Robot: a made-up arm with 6 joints.
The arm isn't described. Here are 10 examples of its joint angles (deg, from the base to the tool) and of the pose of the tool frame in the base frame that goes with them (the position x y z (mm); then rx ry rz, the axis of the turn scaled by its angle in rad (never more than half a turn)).
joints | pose
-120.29 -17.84 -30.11 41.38 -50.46 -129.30 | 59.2 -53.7 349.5 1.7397 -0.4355 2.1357
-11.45 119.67 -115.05 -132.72 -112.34 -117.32 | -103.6 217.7 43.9 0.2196 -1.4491 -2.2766
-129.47 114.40 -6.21 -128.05 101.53 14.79 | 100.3 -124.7 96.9 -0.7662 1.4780 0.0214
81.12 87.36 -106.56 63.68 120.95 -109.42 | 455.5 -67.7 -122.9 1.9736 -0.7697 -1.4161
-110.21 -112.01 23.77 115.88 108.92 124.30 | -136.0 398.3 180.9 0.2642 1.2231 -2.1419
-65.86 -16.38 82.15 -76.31 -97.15 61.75 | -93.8 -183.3 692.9 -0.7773 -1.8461 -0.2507
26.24 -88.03 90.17 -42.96 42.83 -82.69 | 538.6 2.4 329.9 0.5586 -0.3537 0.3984
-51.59 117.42 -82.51 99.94 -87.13 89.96 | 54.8 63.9 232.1 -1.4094 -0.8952 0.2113
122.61 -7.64 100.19 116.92 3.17 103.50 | 407.7 -174.7 667.7 -1.3592 -0.1644 0.3138
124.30 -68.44 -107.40 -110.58 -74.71 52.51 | 562.2 6.0 266.7 -1.0301 -0.4277 1.4191
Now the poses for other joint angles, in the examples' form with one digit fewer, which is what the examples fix.
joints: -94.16 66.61 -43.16 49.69 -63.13 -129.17
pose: -19 -186 198 -1.977 1.684 -0.971
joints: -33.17 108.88 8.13 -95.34 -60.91 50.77
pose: 66 -214 36 1.307 -1.984 -0.989
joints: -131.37 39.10 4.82 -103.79 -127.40 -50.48
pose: 223 -267 227 0.346 -1.801 -0.811
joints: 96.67 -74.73 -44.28 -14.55 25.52 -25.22
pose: 23 281 224 1.129 -0.308 -2.496
